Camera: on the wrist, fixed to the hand. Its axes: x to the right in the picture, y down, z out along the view.
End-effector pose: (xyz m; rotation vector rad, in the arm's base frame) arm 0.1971 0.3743 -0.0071 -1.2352 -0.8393 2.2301
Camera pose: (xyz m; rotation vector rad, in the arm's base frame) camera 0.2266 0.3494 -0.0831 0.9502 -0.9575 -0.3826
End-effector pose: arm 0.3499 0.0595 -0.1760 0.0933 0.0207 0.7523
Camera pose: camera 0.3113 0.1223 -0.2189 0.1830 -0.1973 -2.4449
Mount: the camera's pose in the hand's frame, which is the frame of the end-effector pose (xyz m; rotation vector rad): 0.0141 0.0679 -0.0496 -0.0974 0.4376 3.0470
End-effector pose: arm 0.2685 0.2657 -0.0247 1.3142 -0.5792 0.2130
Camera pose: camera 0.2627 0.3280 0.0332 0.8729 1.5521 -2.5478
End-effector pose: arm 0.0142 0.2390 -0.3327 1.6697 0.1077 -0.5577
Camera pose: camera 0.0670 0.2701 -0.2735 0.2249 -1.6731 1.9502
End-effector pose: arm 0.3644 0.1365 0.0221 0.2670 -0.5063 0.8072
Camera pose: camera 0.3384 0.2111 -0.0101 0.8399 0.0565 -2.3496
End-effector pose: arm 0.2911 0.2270 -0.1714 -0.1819 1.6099 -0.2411
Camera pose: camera 0.2429 0.2909 -0.2008 2.1711 0.6279 2.1156
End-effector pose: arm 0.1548 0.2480 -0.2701 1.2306 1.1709 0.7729
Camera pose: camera 0.1207 0.2905 -0.2045 -1.1539 1.1167 -1.7745
